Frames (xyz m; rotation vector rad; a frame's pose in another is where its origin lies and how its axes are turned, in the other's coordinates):
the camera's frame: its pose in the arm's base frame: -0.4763 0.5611 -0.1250 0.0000 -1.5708 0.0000
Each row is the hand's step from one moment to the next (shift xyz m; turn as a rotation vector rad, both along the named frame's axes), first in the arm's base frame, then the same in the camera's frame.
Working: the arm's base frame: its pose in the camera's frame: 0.1250 -0.5611 -0.4763 0.0000 1.5708 0.0000

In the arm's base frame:
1: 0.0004 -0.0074 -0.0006 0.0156 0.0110 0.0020
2: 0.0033 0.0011 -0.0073 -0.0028 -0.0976 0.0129
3: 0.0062 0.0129 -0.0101 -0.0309 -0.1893 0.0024
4: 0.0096 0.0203 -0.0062 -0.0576 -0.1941 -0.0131
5: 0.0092 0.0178 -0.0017 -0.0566 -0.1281 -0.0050
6: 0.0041 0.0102 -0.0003 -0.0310 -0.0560 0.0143
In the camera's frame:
1: -0.0006 -0.0074 -0.0004 0.0020 0.0110 -0.0156
2: -0.0073 0.0011 -0.0033 0.0129 -0.0976 0.0028
3: -0.0101 0.0129 -0.0062 0.0024 -0.1893 0.0309
4: -0.0062 0.0203 -0.0096 -0.0131 -0.1941 0.0576
5: -0.0017 0.0178 -0.0092 -0.0050 -0.1281 0.0566
6: -0.0003 0.0102 -0.0041 0.0143 -0.0560 0.0310

